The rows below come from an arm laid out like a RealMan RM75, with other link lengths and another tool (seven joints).
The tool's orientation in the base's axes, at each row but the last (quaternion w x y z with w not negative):
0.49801, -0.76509, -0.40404, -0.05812
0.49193, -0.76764, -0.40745, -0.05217
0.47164, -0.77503, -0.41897, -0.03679
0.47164, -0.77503, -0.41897, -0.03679
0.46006, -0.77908, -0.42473, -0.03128
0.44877, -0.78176, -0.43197, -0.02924
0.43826, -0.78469, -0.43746, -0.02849
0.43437, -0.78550, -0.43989, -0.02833
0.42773, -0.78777, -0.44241, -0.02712
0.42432, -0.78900, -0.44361, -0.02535
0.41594, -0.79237, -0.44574, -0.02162
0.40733, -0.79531, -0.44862, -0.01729
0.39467, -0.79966, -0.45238, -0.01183
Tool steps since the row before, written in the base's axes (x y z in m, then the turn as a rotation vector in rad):
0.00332, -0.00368, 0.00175, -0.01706, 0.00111, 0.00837
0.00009, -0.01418, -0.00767, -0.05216, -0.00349, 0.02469
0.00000, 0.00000, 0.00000, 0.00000, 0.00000, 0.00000
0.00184, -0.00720, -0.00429, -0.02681, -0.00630, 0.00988
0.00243, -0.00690, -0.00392, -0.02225, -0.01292, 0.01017
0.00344, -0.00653, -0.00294, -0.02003, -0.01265, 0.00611
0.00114, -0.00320, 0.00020, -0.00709, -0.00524, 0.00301
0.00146, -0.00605, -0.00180, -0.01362, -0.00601, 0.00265
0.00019, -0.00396, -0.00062, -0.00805, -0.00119, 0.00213
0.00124, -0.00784, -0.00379, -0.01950, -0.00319, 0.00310
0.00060, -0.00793, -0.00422, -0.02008, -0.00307, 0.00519
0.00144, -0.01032, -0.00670, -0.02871, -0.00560, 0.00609
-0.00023, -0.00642, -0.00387, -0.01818, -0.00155, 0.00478
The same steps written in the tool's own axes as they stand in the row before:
0.00101, 0.00165, -0.00489, -0.00664, -0.01772, 0.00208
-0.01177, 0.00814, -0.00743, -0.02469, -0.05226, 0.00134
0.00000, 0.00000, 0.00000, 0.00000, 0.00000, 0.00000
-0.00518, 0.00573, -0.00374, -0.01673, -0.02397, -0.00119
-0.00454, 0.00587, -0.00371, -0.01789, -0.01960, -0.00784
-0.00336, 0.00587, -0.00417, -0.01808, -0.01535, -0.00598
-0.00133, 0.00142, -0.00279, -0.00654, -0.00582, -0.00318
-0.00391, 0.00365, -0.00365, -0.01120, -0.01007, -0.00130
-0.00281, 0.00150, -0.00244, -0.00479, -0.00689, 0.00052
-0.00615, 0.00528, -0.00342, -0.01267, -0.01529, 0.00237
-0.00681, 0.00517, -0.00283, -0.01209, -0.01708, 0.00129
-0.00899, 0.00803, -0.00286, -0.01866, -0.02326, 0.00192
-0.00618, 0.00403, -0.00138, -0.01004, -0.01586, 0.00186

